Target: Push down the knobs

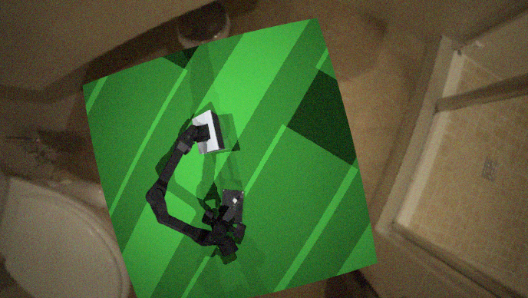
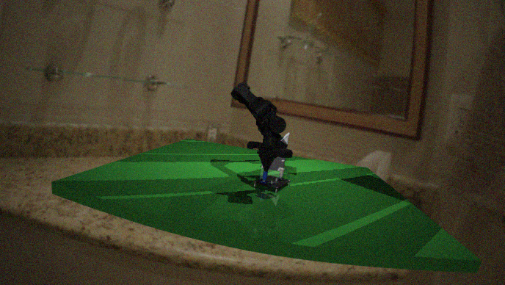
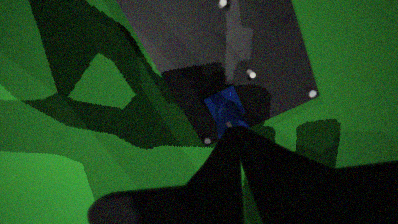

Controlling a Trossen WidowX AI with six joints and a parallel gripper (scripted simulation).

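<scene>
Right now my gripper tip is 10 mm above the blue knob. From my gripper tip the other things lie so: grey knob 80 mm behind, 60 mm to the left, 10 mm below.
</scene>
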